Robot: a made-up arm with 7 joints. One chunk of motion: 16 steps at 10 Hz.
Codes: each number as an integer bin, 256 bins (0 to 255) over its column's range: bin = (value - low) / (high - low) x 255, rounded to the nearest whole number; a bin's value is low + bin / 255 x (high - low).
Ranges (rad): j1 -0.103..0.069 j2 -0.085..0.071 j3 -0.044..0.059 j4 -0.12..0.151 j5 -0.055..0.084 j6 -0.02..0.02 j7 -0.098..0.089
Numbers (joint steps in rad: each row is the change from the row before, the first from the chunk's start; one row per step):
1: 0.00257 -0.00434 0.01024 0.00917 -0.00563 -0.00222 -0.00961
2: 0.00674 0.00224 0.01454 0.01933 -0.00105 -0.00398 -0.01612
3: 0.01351 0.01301 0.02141 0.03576 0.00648 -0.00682 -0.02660
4: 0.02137 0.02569 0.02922 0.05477 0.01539 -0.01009 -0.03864
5: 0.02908 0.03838 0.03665 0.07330 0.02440 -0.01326 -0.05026
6: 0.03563 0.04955 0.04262 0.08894 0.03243 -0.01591 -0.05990
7: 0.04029 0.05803 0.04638 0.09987 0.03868 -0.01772 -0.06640
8: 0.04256 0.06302 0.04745 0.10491 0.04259 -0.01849 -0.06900
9: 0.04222 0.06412 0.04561 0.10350 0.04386 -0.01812 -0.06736
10: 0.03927 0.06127 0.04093 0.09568 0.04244 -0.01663 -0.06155
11: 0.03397 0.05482 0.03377 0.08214 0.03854 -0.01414 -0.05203
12: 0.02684 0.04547 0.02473 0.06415 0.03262 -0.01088 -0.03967
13: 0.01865 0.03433 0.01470 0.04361 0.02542 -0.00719 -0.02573
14: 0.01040 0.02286 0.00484 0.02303 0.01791 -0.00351 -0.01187
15: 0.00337 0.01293 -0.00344 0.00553 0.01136 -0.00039 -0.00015
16: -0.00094 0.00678 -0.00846 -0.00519 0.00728 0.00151 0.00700
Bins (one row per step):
1: 157 132 134 122 91 113 121
2: 163 143 145 131 99 102 112
3: 173 160 162 147 113 84 97
4: 184 181 181 164 129 63 81
5: 196 202 200 182 146 43 65
6: 206 220 214 197 160 26 52
7: 212 234 224 207 172 15 43
8: 216 242 226 212 179 10 40
9: 215 244 222 210 181 12 42
10: 211 239 210 203 179 21 50
11: 203 229 193 190 172 37 63
12: 192 213 170 173 161 58 80
13: 180 195 145 154 148 82 99
14: 168 176 121 135 134 105 117
15: 158 160 100 118 122 125 133
16: 151 150 88 108 114 137 143

